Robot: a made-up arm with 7 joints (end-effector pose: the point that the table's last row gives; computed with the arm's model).
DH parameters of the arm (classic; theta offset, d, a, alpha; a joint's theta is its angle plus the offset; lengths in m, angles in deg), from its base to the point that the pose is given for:
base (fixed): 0 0.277 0.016 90
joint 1: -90 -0.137 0.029 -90
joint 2: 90 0.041 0.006 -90
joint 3: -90 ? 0.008 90
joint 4: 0 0.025 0.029 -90
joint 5: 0 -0.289 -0.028 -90
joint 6: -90 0.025 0.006 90
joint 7: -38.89 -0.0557 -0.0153 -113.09
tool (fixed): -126.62 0.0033 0 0
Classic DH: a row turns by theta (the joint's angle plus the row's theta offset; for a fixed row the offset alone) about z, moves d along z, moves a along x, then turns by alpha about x.
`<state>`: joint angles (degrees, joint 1 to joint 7).
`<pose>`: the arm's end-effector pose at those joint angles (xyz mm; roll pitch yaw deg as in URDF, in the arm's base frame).
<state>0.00 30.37 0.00 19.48 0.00 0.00 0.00</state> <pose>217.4 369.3 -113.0 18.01 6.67 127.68</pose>
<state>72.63 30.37 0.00 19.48 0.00 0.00 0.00</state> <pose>448.3 369.3 352.8 -55.14 37.89 95.12</pose>
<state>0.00 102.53 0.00 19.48 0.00 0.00 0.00</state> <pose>217.4 551.8 358.6 -38.04 -45.46 149.94</pose>
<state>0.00 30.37 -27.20 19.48 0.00 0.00 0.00</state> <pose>205.1 304.9 -150.7 30.27 0.60 104.88</pose>
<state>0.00 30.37 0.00 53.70 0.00 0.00 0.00</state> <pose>335.5 303.5 -0.6 -9.17 19.66 103.65</pose>
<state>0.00 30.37 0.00 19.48 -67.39 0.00 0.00</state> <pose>232.7 323.9 -133.3 45.67 -19.33 67.54</pose>
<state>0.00 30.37 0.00 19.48 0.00 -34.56 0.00</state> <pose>199.0 354.9 -88.3 -9.48 19.72 103.37</pose>
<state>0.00 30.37 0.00 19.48 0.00 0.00 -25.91</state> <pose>215.3 369.1 -106.3 -1.42 -8.82 135.62</pose>
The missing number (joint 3, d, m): -0.172
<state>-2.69 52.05 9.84 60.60 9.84 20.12 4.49</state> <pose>346.3 406.6 113.8 -7.93 9.87 119.26</pose>
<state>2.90 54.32 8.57 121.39 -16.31 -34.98 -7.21</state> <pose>250.8 150.6 301.0 -72.18 -48.04 43.09</pose>
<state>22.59 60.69 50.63 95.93 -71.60 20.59 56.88</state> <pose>218.0 319.5 501.3 -37.93 -27.30 141.50</pose>
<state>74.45 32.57 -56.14 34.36 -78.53 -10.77 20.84</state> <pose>485.8 162.0 277.9 59.46 -55.90 6.32</pose>
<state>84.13 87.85 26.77 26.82 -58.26 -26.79 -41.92</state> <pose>8.3 507.9 499.0 -112.68 9.73 174.43</pose>
